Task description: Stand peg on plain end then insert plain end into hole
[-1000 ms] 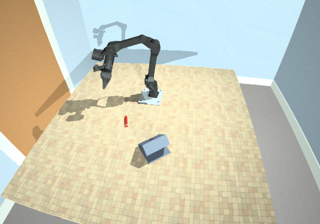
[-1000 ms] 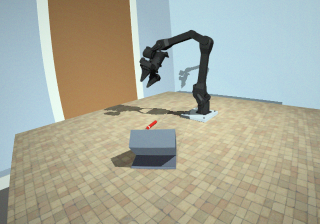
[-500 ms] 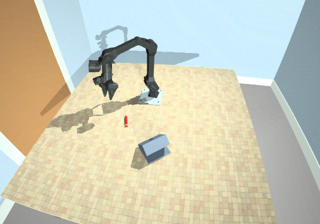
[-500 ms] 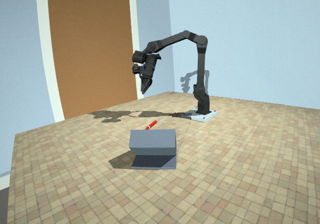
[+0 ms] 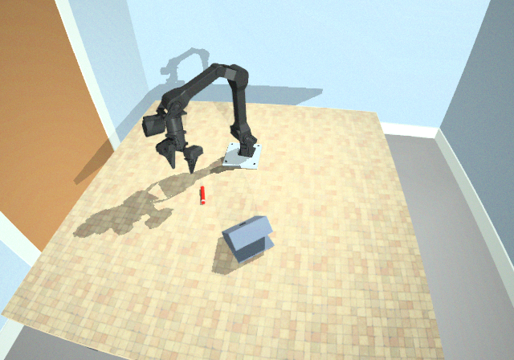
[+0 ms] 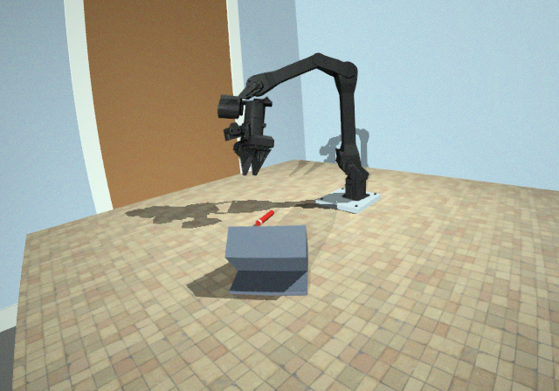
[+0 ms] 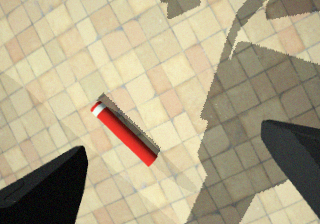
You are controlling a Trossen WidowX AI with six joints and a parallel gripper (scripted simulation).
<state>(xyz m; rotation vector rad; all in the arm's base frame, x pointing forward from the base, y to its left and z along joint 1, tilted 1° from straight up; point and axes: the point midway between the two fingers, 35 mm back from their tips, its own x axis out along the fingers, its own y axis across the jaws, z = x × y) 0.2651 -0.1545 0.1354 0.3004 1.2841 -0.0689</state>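
The red peg lies 11 cm below my gripper tip, 7 cm to the left of it and 2 cm ahead of it. Also, from my gripper tip: grey sloped panel: 28 cm to the left, 14 cm ahead, 7 cm below.
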